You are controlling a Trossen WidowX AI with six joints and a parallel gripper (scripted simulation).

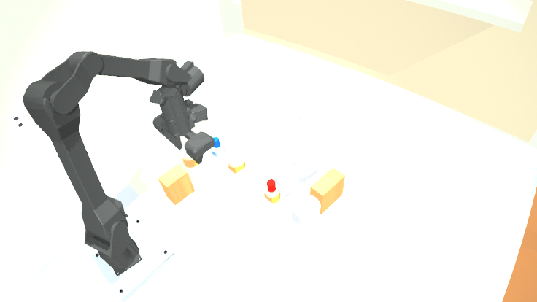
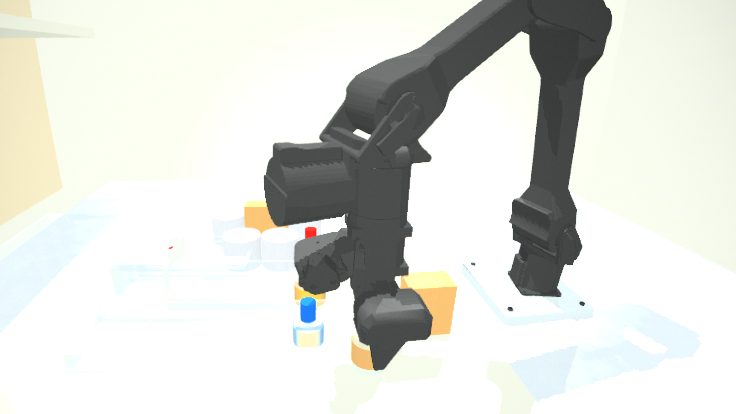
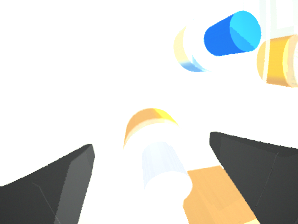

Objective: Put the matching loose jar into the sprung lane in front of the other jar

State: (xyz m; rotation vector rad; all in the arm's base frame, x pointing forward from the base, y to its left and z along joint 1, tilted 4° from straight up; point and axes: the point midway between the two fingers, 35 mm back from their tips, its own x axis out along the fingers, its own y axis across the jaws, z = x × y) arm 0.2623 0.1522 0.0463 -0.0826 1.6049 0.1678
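The blue-capped jar is 70 mm ahead of my gripper tip, 30 mm to the right of it and 10 mm above it. From my gripper tip the other things lie so: see-through lane (230 mm ahead, 120 mm to the right, 10 mm below).
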